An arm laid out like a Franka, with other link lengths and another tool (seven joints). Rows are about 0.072 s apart.
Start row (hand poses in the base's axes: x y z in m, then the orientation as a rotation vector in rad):
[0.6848 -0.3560 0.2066 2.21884 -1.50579 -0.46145]
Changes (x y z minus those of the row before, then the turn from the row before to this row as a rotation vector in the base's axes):
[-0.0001 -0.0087 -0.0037 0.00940 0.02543 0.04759]
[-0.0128 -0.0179 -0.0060 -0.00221 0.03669 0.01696]
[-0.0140 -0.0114 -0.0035 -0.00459 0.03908 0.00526]
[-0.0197 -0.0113 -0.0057 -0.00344 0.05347 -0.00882]
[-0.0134 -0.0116 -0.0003 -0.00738 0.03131 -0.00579]
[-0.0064 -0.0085 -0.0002 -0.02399 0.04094 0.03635]
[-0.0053 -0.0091 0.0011 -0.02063 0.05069 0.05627]
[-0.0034 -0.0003 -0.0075 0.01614 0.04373 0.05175]
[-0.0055 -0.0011 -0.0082 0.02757 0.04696 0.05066]
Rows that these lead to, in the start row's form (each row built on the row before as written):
[0.6847 -0.3647 0.2029 2.24233 -1.43752 -0.48095]
[0.6719 -0.3826 0.1969 2.23059 -1.39900 -0.51211]
[0.6579 -0.3940 0.1934 2.20821 -1.37297 -0.54722]
[0.6382 -0.4053 0.1877 2.16998 -1.35585 -0.60225]
[0.6248 -0.4169 0.1874 2.14267 -1.34639 -0.62986]
[0.6184 -0.4254 0.1872 2.11899 -1.28421 -0.63659]
[0.6131 -0.4345 0.1883 2.10115 -1.19464 -0.64625]
[0.6097 -0.4348 0.1808 2.11331 -1.11096 -0.67678]
[0.6042 -0.4359 0.1726 2.13044 -1.02481 -0.71790]

